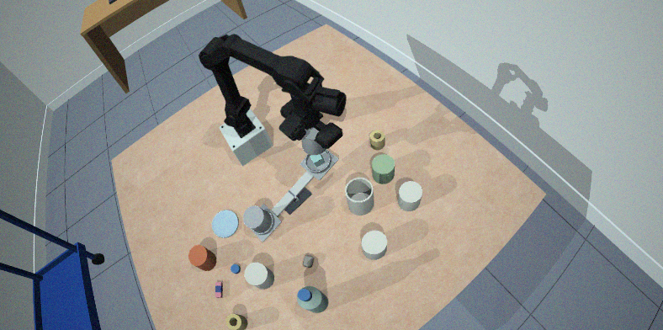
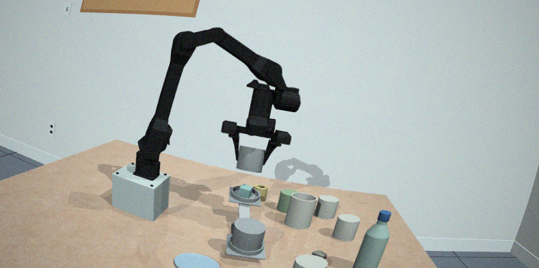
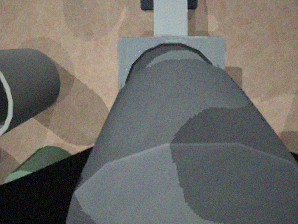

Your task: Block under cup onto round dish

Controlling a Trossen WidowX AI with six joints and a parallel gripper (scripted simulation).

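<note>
My gripper tip is now 1 cm to the left of the teal block and 8 cm above it. From my gripper tip the other things lie so: balance beam 2 cm ahead, 13 cm to the right, 13 cm below; then light blue round dish 5 cm behind, 38 cm to the right, 17 cm below; then green cylinder 16 cm ahead, 13 cm to the left, 13 cm below.
</note>
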